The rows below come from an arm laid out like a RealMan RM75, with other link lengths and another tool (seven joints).
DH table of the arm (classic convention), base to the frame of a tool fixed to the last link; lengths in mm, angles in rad. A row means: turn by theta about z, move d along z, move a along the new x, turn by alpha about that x. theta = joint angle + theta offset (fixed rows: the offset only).
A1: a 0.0; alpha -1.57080; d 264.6; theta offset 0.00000
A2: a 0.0; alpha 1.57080; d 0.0; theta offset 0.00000
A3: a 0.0; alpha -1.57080; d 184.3; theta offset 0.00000
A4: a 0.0; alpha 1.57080; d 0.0; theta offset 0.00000
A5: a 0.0; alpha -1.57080; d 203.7; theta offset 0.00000
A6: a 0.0; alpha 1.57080; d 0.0; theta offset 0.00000
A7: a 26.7; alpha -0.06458; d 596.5; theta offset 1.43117
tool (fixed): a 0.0; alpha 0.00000; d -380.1; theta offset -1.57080
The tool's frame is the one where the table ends.
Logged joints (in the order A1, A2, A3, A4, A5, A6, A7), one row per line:
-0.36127, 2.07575, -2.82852, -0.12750, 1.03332, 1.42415, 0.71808
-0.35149, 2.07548, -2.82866, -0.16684, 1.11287, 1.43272, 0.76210
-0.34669, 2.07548, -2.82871, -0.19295, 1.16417, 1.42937, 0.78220
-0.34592, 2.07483, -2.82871, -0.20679, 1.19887, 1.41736, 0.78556
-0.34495, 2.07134, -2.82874, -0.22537, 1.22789, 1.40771, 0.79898
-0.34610, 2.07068, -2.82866, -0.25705, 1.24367, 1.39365, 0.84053
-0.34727, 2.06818, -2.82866, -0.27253, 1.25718, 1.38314, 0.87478
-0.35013, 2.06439, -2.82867, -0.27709, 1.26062, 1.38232, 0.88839
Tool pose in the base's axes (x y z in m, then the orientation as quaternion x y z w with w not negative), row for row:
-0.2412, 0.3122, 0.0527, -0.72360, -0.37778, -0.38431, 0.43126
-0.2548, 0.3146, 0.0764, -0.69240, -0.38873, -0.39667, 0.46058
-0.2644, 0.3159, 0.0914, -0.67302, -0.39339, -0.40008, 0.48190
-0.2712, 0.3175, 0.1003, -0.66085, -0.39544, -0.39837, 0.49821
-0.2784, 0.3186, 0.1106, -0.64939, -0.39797, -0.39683, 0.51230
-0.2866, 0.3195, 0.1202, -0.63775, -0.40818, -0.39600, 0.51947
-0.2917, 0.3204, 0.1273, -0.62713, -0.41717, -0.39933, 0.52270
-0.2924, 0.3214, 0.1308, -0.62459, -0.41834, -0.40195, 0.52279
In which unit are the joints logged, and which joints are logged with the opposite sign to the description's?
The joints are logged in radians. Opposite sign: A2, A3, A5, A7.
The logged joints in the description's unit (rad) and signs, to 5 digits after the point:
-0.36127, -2.07575, 2.82852, -0.12750, -1.03332, 1.42415, -0.71808
-0.35149, -2.07548, 2.82866, -0.16684, -1.11287, 1.43272, -0.76210
-0.34669, -2.07548, 2.82871, -0.19295, -1.16417, 1.42937, -0.78220
-0.34592, -2.07483, 2.82871, -0.20679, -1.19887, 1.41736, -0.78556
-0.34495, -2.07134, 2.82874, -0.22537, -1.22789, 1.40771, -0.79898
-0.34610, -2.07068, 2.82866, -0.25705, -1.24367, 1.39365, -0.84053
-0.34727, -2.06818, 2.82866, -0.27253, -1.25718, 1.38314, -0.87478
-0.35013, -2.06439, 2.82867, -0.27709, -1.26062, 1.38232, -0.88839

